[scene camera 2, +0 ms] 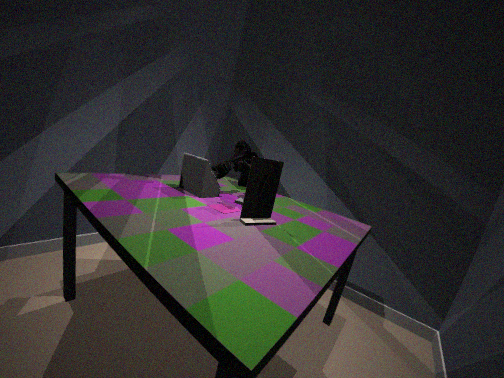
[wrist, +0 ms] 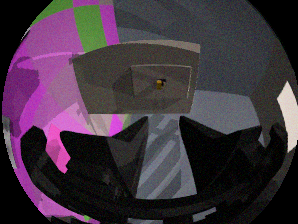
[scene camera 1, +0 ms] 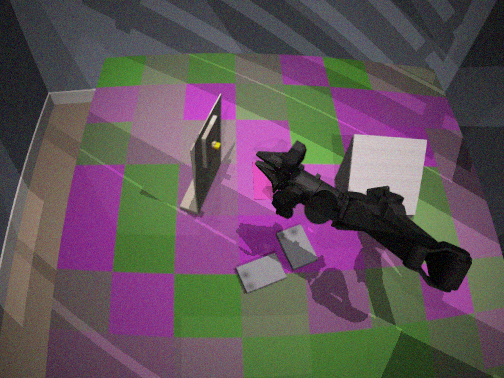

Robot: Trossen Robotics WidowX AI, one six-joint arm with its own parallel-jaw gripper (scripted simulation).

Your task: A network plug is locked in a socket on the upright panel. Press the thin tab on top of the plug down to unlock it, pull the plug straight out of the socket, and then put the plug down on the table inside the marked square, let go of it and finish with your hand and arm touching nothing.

Labels:
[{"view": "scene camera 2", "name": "upright grey panel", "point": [264,176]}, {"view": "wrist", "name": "my gripper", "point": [164,120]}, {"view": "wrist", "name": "upright grey panel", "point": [120,78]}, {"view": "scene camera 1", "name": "my gripper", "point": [256,157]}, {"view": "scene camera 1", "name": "upright grey panel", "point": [206,160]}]

